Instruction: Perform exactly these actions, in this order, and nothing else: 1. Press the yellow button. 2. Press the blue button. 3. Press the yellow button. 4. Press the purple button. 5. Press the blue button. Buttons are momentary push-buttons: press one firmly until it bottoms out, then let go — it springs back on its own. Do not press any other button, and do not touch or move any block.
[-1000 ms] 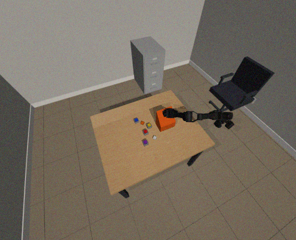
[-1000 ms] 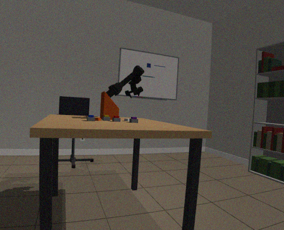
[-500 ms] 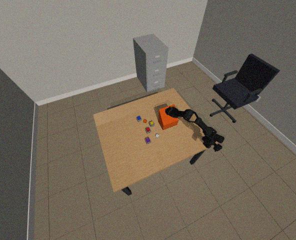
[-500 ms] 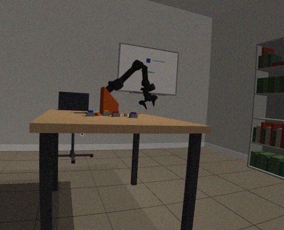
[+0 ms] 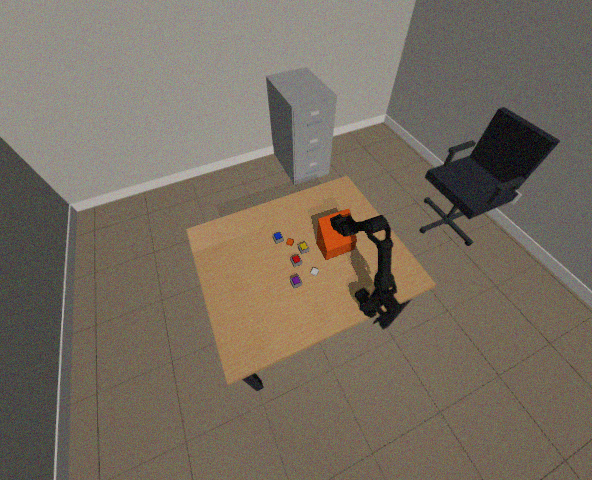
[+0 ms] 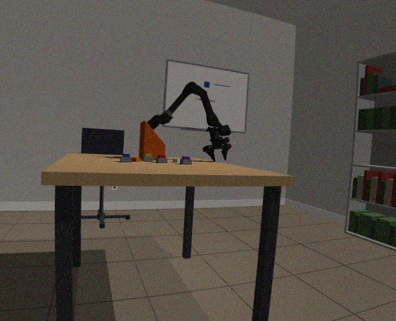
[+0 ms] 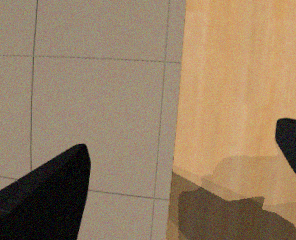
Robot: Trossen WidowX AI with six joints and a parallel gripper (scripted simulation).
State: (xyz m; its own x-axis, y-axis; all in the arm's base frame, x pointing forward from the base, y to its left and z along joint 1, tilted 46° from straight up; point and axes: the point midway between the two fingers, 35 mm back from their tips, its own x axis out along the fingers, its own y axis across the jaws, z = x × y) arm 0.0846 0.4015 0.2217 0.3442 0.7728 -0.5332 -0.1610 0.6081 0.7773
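Right now the purple button is 310 mm to the right of my gripper tip, 220 mm ahead of it and 20 mm above it. Round my gripper tip: small pale block 320 mm to the right, 100 mm ahead; then red button 420 mm to the right, 160 mm ahead, 20 mm above; then yellow button 480 mm to the right, 90 mm ahead, 20 mm above.
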